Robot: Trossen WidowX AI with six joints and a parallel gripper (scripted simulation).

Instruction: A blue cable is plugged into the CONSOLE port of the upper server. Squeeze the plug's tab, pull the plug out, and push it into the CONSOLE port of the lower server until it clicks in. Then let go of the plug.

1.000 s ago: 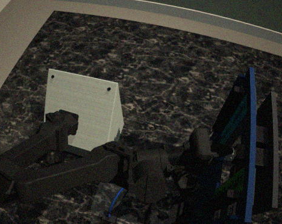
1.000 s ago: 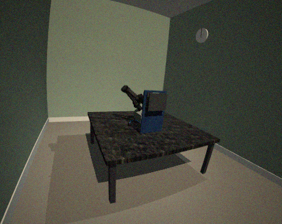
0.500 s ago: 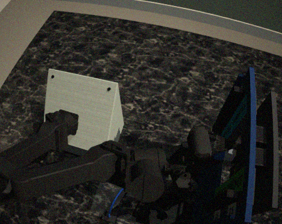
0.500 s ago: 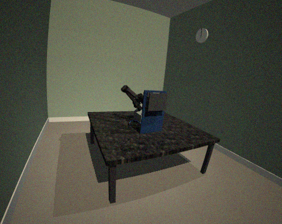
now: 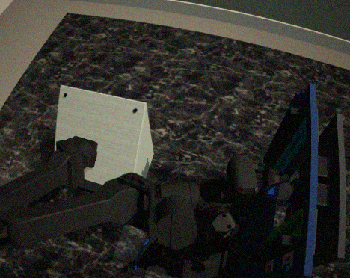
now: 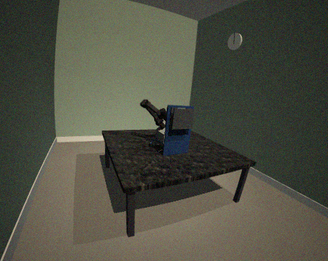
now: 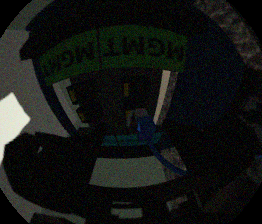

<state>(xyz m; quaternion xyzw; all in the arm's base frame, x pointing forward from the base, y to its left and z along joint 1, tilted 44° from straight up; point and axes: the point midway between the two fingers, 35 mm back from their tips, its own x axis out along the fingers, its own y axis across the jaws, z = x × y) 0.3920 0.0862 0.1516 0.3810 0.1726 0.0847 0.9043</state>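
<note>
The blue plug lies 20 mm ahead of my gripper tip.
</note>
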